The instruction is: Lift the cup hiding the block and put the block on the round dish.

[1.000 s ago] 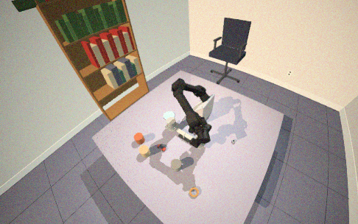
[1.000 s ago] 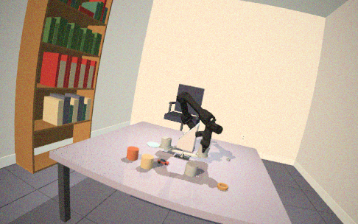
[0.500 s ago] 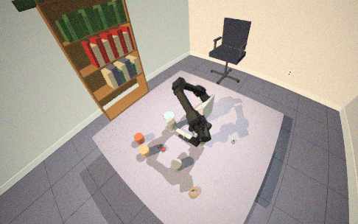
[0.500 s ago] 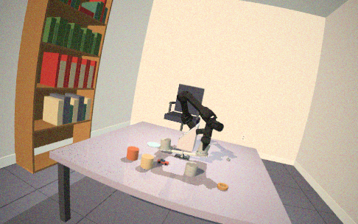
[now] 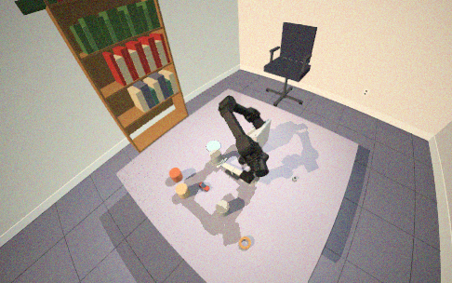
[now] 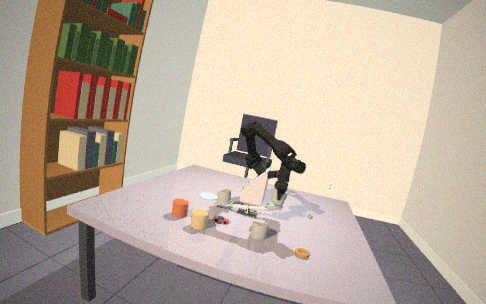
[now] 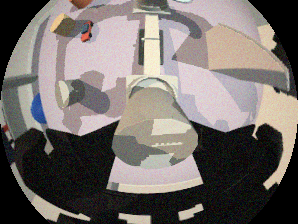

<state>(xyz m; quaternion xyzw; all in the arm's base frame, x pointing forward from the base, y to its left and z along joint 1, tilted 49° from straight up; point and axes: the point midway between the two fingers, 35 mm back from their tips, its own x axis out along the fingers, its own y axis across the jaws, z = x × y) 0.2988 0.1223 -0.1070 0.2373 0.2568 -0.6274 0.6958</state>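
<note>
Right now the green block is 20 mm to the right of my gripper tip and 40 mm below it. From my gripper tip the other things lie so: yellow cylinder: 300 mm ahead, 260 mm to the right, 90 mm below; then round dish: 70 mm behind, 390 mm to the right, 120 mm below; then red toy car: 190 mm ahead, 210 mm to the right, 110 mm below.
</note>
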